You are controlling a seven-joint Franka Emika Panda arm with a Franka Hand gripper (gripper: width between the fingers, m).
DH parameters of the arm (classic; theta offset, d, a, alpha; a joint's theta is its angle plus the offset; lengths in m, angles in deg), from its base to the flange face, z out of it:
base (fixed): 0 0 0 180
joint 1: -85.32 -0.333 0 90
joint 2: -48.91 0 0 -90
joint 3: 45.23 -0.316 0.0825 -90
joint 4: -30.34 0 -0.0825 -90
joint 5: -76.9 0.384 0 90
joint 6: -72.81 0 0.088 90
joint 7: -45.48 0.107 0 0
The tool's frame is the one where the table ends.
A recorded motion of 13 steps. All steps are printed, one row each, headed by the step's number.
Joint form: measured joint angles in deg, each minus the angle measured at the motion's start. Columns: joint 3, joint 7, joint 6, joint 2, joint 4, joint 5, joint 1.
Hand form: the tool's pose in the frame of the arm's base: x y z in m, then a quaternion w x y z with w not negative. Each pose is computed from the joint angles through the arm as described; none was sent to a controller.
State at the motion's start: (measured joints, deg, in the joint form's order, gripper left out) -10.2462 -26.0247 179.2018 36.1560 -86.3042 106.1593 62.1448
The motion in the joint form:
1: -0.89 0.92 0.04 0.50 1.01 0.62 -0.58
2: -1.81 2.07 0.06 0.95 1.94 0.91 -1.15
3: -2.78 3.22 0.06 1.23 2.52 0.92 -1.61
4: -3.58 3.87 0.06 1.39 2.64 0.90 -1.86
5: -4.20 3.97 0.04 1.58 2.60 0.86 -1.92
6: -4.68 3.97 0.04 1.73 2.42 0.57 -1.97
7: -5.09 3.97 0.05 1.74 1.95 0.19 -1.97
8: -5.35 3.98 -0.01 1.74 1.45 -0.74 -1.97
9: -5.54 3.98 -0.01 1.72 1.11 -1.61 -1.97
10: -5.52 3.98 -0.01 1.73 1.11 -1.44 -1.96
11: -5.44 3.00 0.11 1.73 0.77 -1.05 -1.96
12: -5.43 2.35 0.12 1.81 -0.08 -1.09 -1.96
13: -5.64 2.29 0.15 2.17 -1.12 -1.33 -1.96
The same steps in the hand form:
1: 0.5050 -0.0726 0.5436 0.23046 -0.85490 -0.41962 -0.19988
2: 0.5097 -0.0592 0.5491 0.23064 -0.85381 -0.42222 -0.19885
3: 0.5127 -0.0461 0.5527 0.23077 -0.85313 -0.42510 -0.19547
4: 0.5140 -0.0362 0.5532 0.23164 -0.85216 -0.42839 -0.19146
5: 0.5147 -0.0295 0.5518 0.23198 -0.85067 -0.43280 -0.18770
6: 0.5149 -0.0244 0.5493 0.23102 -0.84965 -0.43741 -0.18273
7: 0.5140 -0.0204 0.5453 0.23059 -0.84912 -0.44113 -0.17672
8: 0.5127 -0.0185 0.5405 0.22704 -0.84955 -0.44557 -0.16789
9: 0.5117 -0.0174 0.5373 0.22280 -0.84991 -0.44947 -0.16121
10: 0.5117 -0.0174 0.5373 0.22392 -0.84989 -0.44867 -0.16197
11: 0.5113 -0.0176 0.5349 0.22600 -0.84646 -0.45331 -0.16415
12: 0.5097 -0.0168 0.5271 0.22870 -0.84488 -0.45688 -0.15851
13: 0.5083 -0.0137 0.5156 0.23179 -0.84569 -0.45778 -0.14672

